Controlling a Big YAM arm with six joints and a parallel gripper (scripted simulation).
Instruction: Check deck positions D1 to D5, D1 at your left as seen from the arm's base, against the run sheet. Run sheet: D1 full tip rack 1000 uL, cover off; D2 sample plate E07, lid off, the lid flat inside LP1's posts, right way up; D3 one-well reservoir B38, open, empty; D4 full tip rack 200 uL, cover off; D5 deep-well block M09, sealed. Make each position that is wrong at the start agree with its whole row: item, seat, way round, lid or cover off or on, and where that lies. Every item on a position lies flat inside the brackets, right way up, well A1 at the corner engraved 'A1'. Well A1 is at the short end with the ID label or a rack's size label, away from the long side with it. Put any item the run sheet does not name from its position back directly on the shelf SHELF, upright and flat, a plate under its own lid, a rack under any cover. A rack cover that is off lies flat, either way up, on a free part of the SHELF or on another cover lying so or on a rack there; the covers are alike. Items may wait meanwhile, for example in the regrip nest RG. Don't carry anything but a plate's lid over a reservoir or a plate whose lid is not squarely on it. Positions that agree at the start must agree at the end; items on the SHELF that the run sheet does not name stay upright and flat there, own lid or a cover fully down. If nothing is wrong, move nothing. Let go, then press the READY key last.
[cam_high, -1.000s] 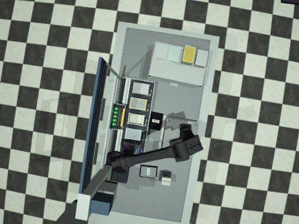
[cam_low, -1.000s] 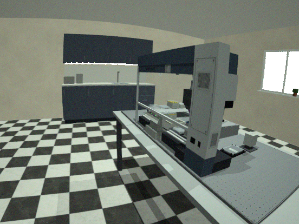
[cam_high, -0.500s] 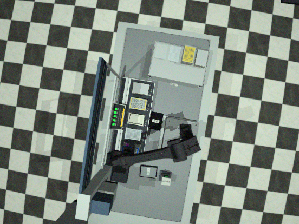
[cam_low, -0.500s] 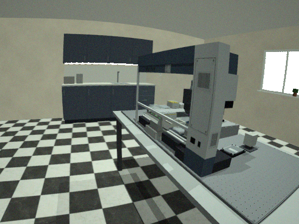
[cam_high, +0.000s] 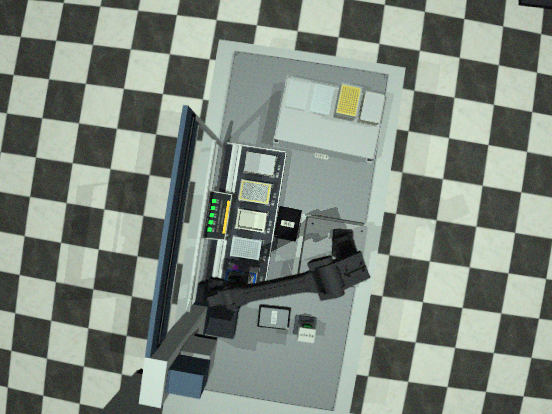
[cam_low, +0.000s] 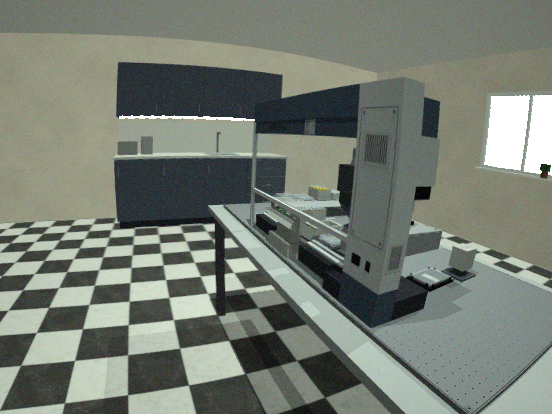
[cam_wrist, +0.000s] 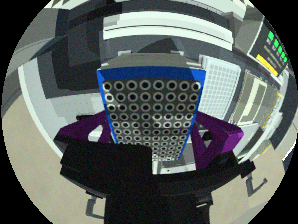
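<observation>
My hand is 1 cm short of the blue-framed tip rack. From my hand the other things lie so: cream reservoir: 25 cm to the right, 6 cm below, 2 cm behind; then flat lid: 19 cm to the left, 15 cm behind, 11 cm below; then clear plate: 13 cm to the right, 6 cm below, 1 cm behind.
</observation>
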